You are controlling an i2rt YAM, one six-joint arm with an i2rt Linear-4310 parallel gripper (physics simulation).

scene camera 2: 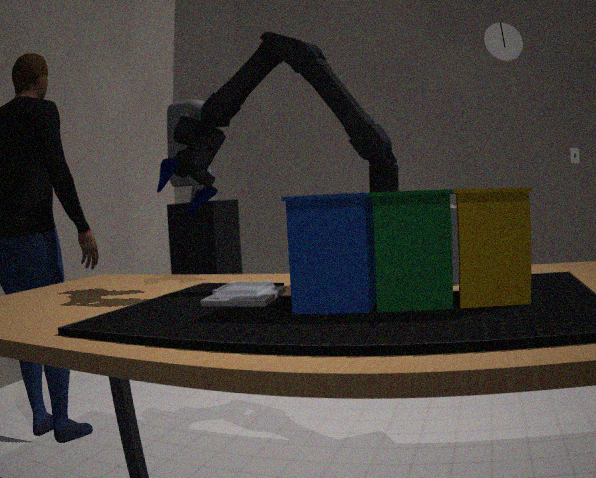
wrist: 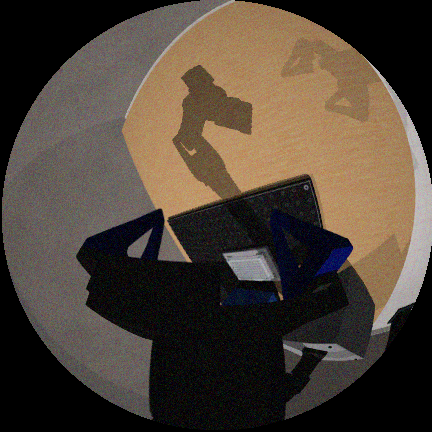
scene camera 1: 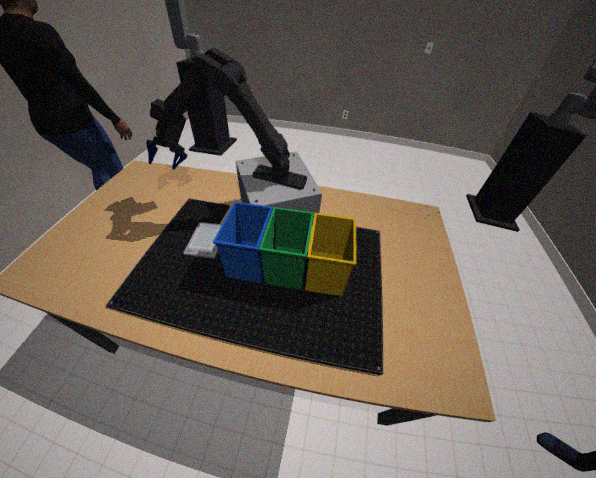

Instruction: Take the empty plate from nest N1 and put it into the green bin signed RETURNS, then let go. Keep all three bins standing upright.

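Seen in the pictures: gripper, between the fingertips: (scene camera 2: 173, 203) (wrist: 216, 214) (scene camera 1: 161, 166); arm's base, origin of its link: (wrist: 313, 353) (scene camera 1: 280, 177).
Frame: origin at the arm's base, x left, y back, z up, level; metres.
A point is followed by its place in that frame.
A pale, flat rectangular plate (scene camera 1: 206, 237) @(y -0.251, x -0.208, z -0.144 m) (scene camera 2: 246, 290) @(y -0.306, x -0.180, z -0.138 m) (wrist: 250, 266) @(y -0.235, x -0.228, z -0.139 m) lies on a low whitish nest left of the bins; the N1 mark is not readable. The green bin (scene camera 1: 284, 270) @(y -0.357, x 0.127, z -0.071 m) (scene camera 2: 414, 255) @(y -0.358, x 0.122, z -0.080 m) stands upright between the blue bin (scene camera 1: 243, 264) @(y -0.370, x 0.002, z -0.074 m) (scene camera 2: 330, 255) @(y -0.371, x -0.005, z -0.075 m) (wrist: 252, 297) @(y -0.270, x -0.080, z -0.129 m) and the yellow bin (scene camera 1: 327, 276) @(y -0.345, x 0.253, z -0.067 m) (scene camera 2: 495, 250) @(y -0.344, x 0.252, z -0.078 m), both also upright. No RETURNS sign can be read. My gripper (scene camera 1: 163, 165) @(y -0.094, x -0.459, z 0.024 m) (scene camera 2: 175, 201) @(y -0.094, x -0.459, z 0.024 m) (wrist: 216, 214) @(y -0.094, x -0.459, z 0.024 m) is wide open with nothing between its dark blue fingers, high above the table's back left part, away from the plate.
The bins and nest stand on a black mat (scene camera 1: 240, 320) @(y -0.504, x 0.037, z -0.164 m) (scene camera 2: 175, 332) @(y -0.541, x -0.182, z -0.164 m) (wrist: 200, 235) @(y -0.414, x -0.316, z -0.164 m) on the wooden table (scene camera 1: 415, 300) @(y -0.281, x 0.561, z -0.177 m) (scene camera 2: 30, 315) @(y -0.483, x -0.596, z -0.177 m) (wrist: 280, 130) @(y -0.069, x -0.519, z -0.177 m). The blue bin stands close beside the nest. The arm's grey base block (scene camera 1: 280, 195) @(y -0.090, x 0.030, z -0.013 m) is behind the bins. A person (scene camera 1: 50, 85) (scene camera 2: 30, 175) stands beyond the left side.
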